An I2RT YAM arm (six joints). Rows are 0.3 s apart.
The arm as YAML. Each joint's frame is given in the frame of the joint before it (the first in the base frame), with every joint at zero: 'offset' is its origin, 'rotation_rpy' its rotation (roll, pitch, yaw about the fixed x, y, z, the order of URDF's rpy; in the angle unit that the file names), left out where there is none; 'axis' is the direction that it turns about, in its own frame. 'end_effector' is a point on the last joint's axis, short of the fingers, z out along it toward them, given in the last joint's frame.
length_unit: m
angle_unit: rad
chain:
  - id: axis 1
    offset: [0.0, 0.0, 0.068]
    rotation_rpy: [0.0, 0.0, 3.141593]
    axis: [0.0, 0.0, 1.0]
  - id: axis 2
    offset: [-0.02, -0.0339, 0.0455]
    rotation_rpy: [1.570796, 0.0, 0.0]
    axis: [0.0, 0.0, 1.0]
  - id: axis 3
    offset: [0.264, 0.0, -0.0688]
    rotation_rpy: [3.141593, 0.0, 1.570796]
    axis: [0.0, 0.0, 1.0]
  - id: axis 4
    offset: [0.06, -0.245, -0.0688]
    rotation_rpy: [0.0, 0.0, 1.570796]
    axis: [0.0, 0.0, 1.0]
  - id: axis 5
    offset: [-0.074, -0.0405, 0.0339]
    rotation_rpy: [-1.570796, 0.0, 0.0]
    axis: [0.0, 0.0, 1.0]
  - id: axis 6
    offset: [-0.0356, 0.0, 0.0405]
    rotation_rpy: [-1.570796, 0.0, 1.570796]
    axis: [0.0, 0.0, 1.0]
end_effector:
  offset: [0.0, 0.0, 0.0]
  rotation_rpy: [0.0, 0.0, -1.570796]
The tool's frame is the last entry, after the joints.
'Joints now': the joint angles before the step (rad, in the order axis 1, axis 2, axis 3, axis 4, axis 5, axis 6). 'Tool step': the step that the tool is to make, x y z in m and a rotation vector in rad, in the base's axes. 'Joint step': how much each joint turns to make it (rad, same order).
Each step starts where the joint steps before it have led.
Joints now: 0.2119 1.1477 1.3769 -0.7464 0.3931 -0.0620
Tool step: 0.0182 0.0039 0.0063 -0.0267 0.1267 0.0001
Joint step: -0.0001 0.1204 0.1499 -0.1592 -0.0005 0.0004
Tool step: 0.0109 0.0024 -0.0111 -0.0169 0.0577 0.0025
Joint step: 0.0003 0.0404 -0.0009 -0.0167 0.0011 -0.0052
